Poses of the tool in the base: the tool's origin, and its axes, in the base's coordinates. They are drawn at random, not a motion.
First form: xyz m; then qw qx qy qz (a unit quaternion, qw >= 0).
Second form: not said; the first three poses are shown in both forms.
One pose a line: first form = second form
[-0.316 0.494 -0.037 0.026 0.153 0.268 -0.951] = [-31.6 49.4 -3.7 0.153 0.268 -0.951 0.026]
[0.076 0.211 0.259 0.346 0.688 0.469 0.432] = [7.6 21.1 25.9 0.688 0.469 0.432 0.346]
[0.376 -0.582 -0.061 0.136 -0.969 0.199 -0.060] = [37.6 -58.2 -6.1 -0.969 0.199 -0.060 0.136]
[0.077 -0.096 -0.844 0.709 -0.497 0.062 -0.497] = [7.7 -9.6 -84.4 -0.497 0.062 -0.497 0.709]
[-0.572 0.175 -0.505 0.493 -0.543 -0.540 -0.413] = [-57.2 17.5 -50.5 -0.543 -0.540 -0.413 0.493]
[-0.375 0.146 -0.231 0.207 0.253 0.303 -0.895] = [-37.5 14.6 -23.1 0.253 0.303 -0.895 0.207]
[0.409 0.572 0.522 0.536 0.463 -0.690 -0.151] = [40.9 57.2 52.2 0.463 -0.690 -0.151 0.536]
